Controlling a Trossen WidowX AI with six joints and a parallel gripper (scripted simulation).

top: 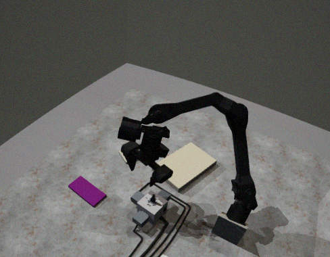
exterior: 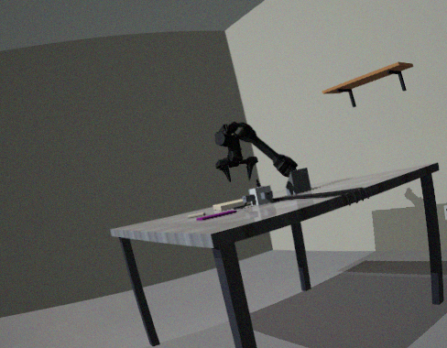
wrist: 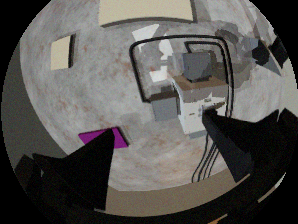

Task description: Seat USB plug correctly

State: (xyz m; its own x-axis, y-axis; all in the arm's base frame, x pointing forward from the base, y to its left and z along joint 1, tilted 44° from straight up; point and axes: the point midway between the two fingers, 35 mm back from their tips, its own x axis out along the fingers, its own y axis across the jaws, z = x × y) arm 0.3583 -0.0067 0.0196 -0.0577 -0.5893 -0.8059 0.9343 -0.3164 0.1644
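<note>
Now: gripper tip 60 mm past the black USB plug, 40 mm to the right of it and 30 mm above it. Also, from my gripper tip: cream slab 230 mm to the right, 110 mm below, 100 mm behind; then purple flat card 210 mm ahead, 120 mm below, 70 mm to the left; then cream tile 190 mm to the right, 140 mm ahead, 120 mm below.
</note>
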